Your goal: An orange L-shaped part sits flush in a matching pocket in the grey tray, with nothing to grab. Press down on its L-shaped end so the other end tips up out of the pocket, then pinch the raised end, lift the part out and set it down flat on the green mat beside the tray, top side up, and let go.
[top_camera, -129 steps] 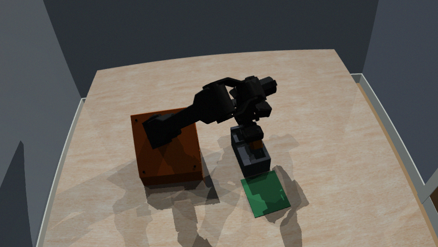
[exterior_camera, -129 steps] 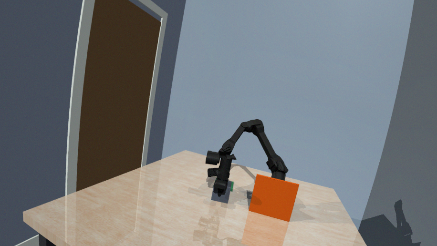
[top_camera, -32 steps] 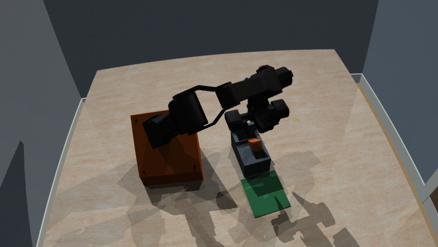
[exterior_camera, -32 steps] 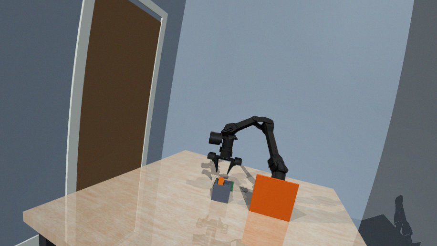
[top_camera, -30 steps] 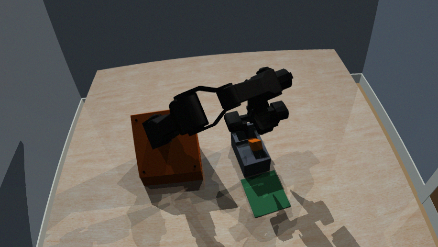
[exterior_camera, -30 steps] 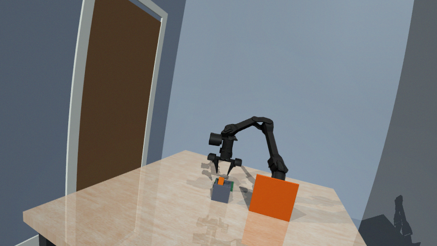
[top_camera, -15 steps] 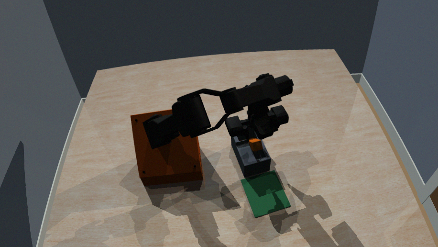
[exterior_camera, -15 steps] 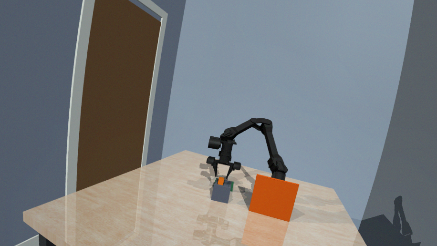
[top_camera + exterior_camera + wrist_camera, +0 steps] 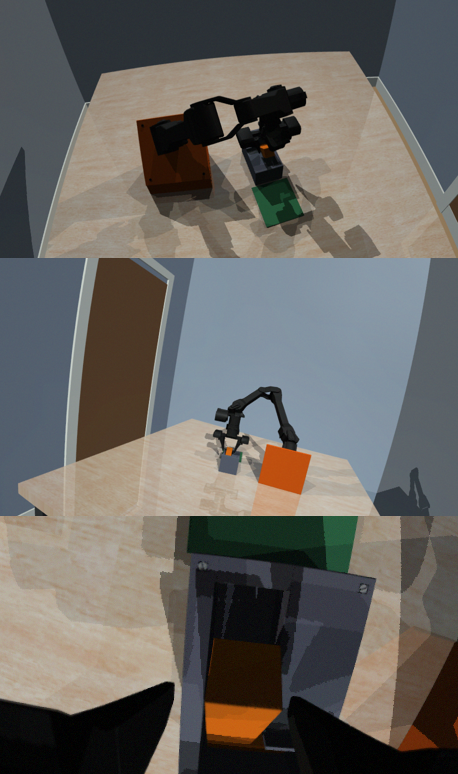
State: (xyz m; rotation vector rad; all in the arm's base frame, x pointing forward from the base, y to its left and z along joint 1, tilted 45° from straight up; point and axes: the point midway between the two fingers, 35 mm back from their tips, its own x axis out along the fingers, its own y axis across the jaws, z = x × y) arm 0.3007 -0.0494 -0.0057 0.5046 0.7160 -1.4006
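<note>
Right now the orange L-shaped part is 30 mm to the left of my gripper tip, 30 mm below it and 20 mm behind it. Also, from my gripper tip: green mat 150 mm to the right, 90 mm below, 10 mm ahead.
</note>
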